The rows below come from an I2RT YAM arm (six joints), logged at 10 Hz.
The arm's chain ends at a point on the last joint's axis. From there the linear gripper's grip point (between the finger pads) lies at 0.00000 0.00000 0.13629 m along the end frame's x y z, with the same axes.
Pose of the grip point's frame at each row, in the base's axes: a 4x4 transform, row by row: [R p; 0 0 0 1], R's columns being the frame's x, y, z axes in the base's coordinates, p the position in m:
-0.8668 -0.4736 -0.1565 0.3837; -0.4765 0.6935 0.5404 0.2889; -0.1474 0.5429 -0.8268 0.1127; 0 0 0 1
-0.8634 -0.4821 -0.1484 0.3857; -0.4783 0.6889 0.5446 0.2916; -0.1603 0.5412 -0.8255 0.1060; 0 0 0 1
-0.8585 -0.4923 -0.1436 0.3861; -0.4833 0.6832 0.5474 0.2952; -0.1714 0.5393 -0.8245 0.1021; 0 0 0 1
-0.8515 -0.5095 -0.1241 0.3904; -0.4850 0.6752 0.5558 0.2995; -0.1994 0.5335 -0.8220 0.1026; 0 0 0 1
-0.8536 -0.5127 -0.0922 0.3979; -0.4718 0.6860 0.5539 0.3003; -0.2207 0.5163 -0.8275 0.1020; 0 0 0 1
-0.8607 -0.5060 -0.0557 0.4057; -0.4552 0.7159 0.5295 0.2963; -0.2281 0.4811 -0.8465 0.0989; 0 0 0 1
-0.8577 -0.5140 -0.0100 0.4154; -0.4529 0.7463 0.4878 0.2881; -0.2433 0.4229 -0.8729 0.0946; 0 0 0 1
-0.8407 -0.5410 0.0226 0.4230; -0.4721 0.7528 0.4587 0.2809; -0.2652 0.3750 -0.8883 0.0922; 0 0 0 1
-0.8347 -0.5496 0.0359 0.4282; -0.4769 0.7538 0.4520 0.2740; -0.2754 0.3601 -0.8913 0.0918; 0 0 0 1
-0.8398 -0.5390 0.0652 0.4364; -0.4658 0.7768 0.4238 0.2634; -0.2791 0.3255 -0.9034 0.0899; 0 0 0 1
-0.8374 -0.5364 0.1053 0.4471; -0.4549 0.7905 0.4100 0.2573; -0.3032 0.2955 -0.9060 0.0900; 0 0 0 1
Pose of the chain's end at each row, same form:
-0.8668 -0.4736 -0.1565 0.4050; -0.4765 0.6935 0.5404 0.2152; -0.1474 0.5429 -0.8268 0.2254; 0 0 0 1
-0.8634 -0.4821 -0.1484 0.4059; -0.4783 0.6889 0.5446 0.2174; -0.1603 0.5412 -0.8255 0.2185; 0 0 0 1
-0.8585 -0.4923 -0.1436 0.4057; -0.4833 0.6832 0.5474 0.2206; -0.1714 0.5393 -0.8245 0.2145; 0 0 0 1
-0.8515 -0.5095 -0.1241 0.4073; -0.4850 0.6752 0.5558 0.2238; -0.1994 0.5335 -0.8220 0.2146; 0 0 0 1
-0.8536 -0.5127 -0.0922 0.4105; -0.4718 0.6860 0.5539 0.2248; -0.2207 0.5163 -0.8275 0.2148; 0 0 0 1
-0.8607 -0.5060 -0.0557 0.4133; -0.4552 0.7159 0.5295 0.2241; -0.2281 0.4811 -0.8465 0.2143; 0 0 0 1
-0.8577 -0.5140 -0.0100 0.4168; -0.4529 0.7463 0.4878 0.2216; -0.2433 0.4229 -0.8729 0.2136; 0 0 0 1
-0.8407 -0.5410 0.0226 0.4199; -0.4721 0.7528 0.4587 0.2184; -0.2652 0.3750 -0.8883 0.2133; 0 0 0 1
-0.8347 -0.5496 0.0359 0.4233; -0.4769 0.7538 0.4520 0.2124; -0.2754 0.3601 -0.8913 0.2133; 0 0 0 1
-0.8398 -0.5390 0.0652 0.4275; -0.4658 0.7768 0.4238 0.2056; -0.2791 0.3255 -0.9034 0.2130; 0 0 0 1
-0.8374 -0.5364 0.1053 0.4327; -0.4549 0.7905 0.4100 0.2014; -0.3032 0.2955 -0.9060 0.2135; 0 0 0 1

